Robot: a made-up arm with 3 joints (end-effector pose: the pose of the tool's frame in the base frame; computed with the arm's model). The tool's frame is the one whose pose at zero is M.
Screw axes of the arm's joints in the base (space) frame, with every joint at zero. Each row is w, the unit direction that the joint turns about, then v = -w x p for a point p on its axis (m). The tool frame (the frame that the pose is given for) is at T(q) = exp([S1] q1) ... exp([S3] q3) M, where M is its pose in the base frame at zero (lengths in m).
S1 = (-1, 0, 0, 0, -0.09, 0)
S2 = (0, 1, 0, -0.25, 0, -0.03)
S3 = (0, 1, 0, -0.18, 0, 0.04)
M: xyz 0.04 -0.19 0.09 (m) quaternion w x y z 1 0 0 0
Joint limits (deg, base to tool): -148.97..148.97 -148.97..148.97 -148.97..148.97
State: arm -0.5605 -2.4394 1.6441
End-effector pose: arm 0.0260 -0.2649 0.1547 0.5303 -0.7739 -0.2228
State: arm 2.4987 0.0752 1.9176
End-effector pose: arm -0.0476 0.2251 0.1064 -1.4633 0.7529 -2.2611
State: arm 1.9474 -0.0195 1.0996
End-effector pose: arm -0.0380 0.1154 0.2487 -1.7287 0.7046 -1.0364
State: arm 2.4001 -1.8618 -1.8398
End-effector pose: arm -0.0308 0.3585 -0.0202 -0.7614 1.0292 -2.6477
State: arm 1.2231 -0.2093 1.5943
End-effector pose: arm -0.0354 0.0194 0.2991 -1.0119 1.1971 -0.8394
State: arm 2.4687 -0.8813 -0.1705
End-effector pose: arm 0.1467 0.2264 0.1108 -2.1828 -0.4431 1.2670
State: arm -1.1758 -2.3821 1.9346
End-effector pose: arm 0.0064 -0.2372 -0.0169 1.1552 -0.3944 -0.2629
